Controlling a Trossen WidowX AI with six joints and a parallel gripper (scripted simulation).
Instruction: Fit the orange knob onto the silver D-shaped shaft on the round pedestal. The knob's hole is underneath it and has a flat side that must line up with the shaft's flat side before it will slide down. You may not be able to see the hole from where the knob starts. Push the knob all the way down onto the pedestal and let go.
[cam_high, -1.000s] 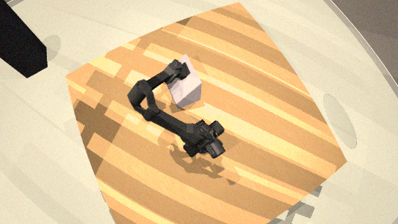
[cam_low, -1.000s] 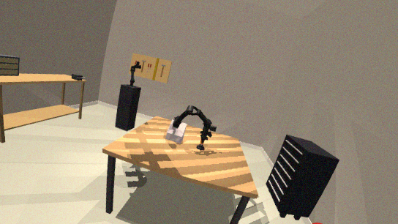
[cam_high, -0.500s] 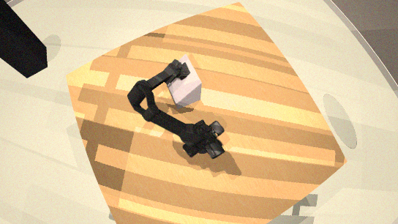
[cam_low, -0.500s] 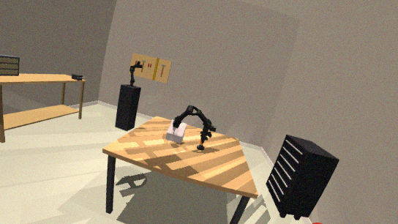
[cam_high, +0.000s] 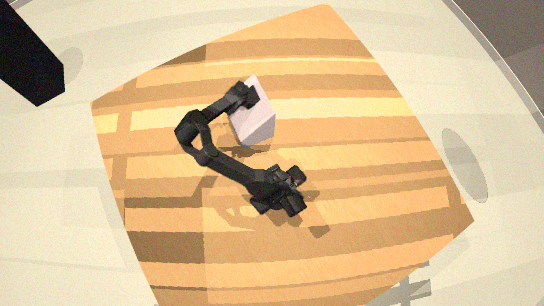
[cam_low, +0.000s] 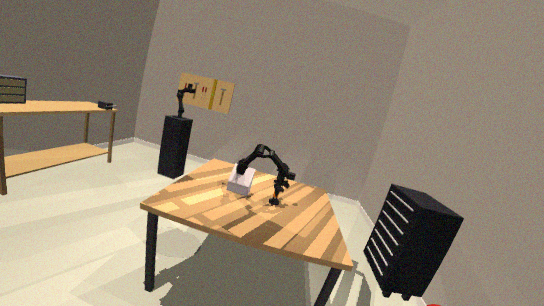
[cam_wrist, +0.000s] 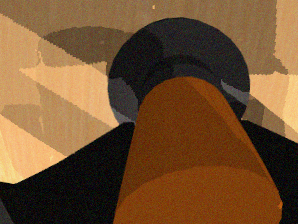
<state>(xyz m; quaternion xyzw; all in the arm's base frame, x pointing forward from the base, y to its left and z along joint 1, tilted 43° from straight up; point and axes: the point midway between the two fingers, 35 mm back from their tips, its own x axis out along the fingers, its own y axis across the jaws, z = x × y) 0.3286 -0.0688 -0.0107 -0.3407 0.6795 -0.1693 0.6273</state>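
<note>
My gripper tip is 40 mm above the dark round pedestal. The rest, counted from my gripper tip: orange knob: 30 mm above.
</note>
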